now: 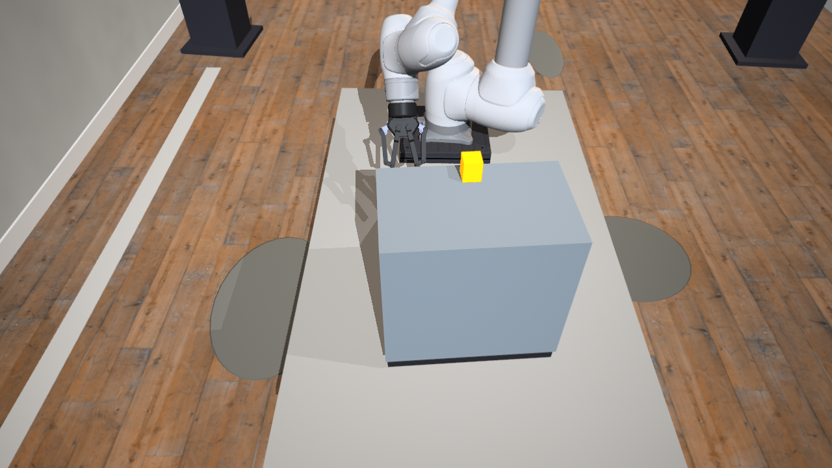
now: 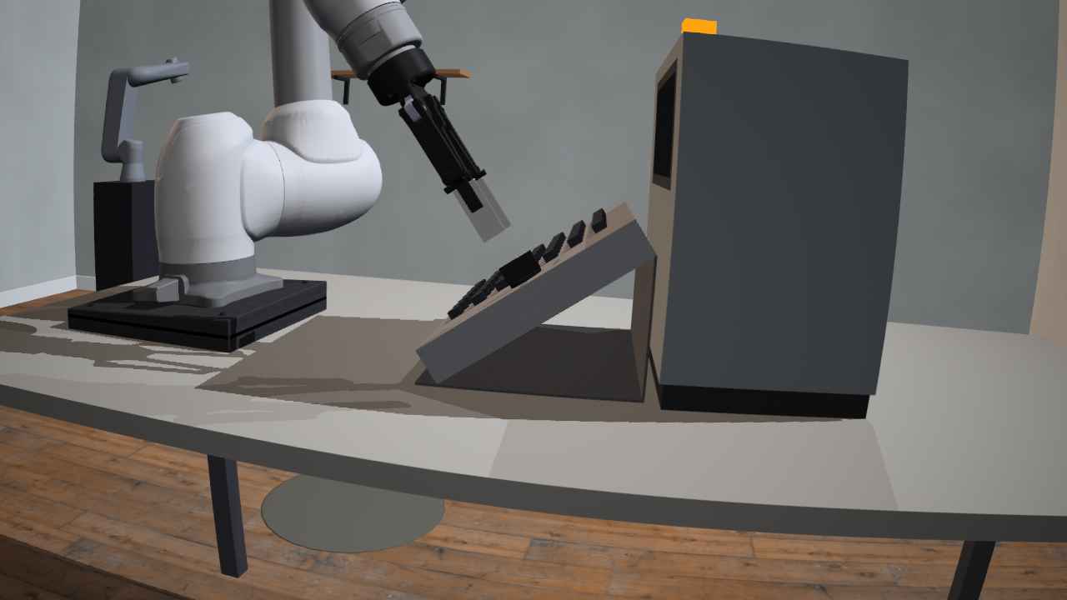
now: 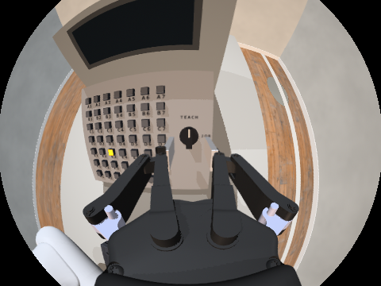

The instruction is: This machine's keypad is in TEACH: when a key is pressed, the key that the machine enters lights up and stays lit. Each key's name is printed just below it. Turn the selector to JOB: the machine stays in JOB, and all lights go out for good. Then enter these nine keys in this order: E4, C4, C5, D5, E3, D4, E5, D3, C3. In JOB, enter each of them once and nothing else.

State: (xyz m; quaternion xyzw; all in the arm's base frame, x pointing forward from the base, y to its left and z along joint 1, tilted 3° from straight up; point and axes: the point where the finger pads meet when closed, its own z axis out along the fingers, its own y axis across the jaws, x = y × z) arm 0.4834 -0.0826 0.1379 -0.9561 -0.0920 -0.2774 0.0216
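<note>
Now: the black selector knob 6 cm below my hand, 5 cm ahead of it and 1 cm to the left of it. Round my hand: key: 19 cm to the left, 9 cm below, 2 cm behind; then sloped keypad panel: 12 cm to the left, 11 cm below, 5 cm ahead.
</note>
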